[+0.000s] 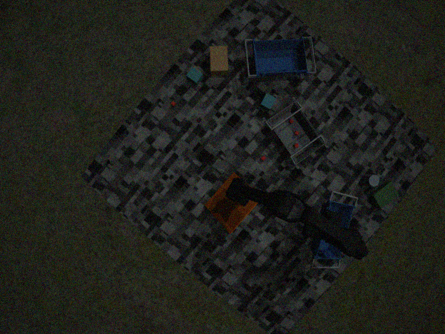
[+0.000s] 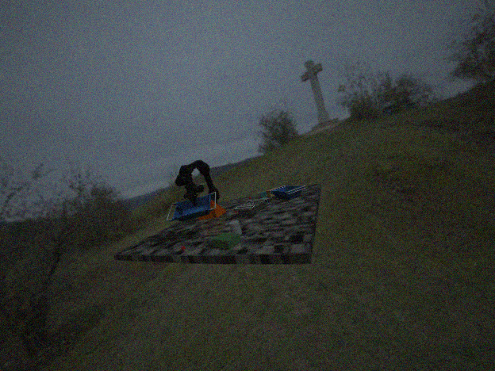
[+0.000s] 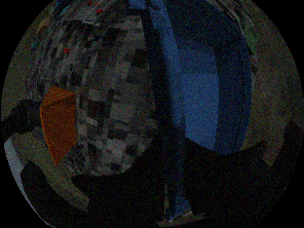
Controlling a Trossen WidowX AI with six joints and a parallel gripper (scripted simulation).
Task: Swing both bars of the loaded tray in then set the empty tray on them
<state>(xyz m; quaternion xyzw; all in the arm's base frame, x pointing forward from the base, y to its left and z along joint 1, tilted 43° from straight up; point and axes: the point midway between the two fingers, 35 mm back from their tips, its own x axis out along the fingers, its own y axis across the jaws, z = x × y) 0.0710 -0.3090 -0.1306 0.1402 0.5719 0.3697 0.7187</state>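
Now: gripper tip 3 cm short of the blue tray and 7 cm to the left of it. The rest, counted from my gripper tip: tan block 36 cm ahead, 77 cm to the left, 15 cm below; white disc 33 cm ahead, 15 cm to the right, 14 cm below; green block 32 cm ahead, 26 cm to the right, 16 cm below.
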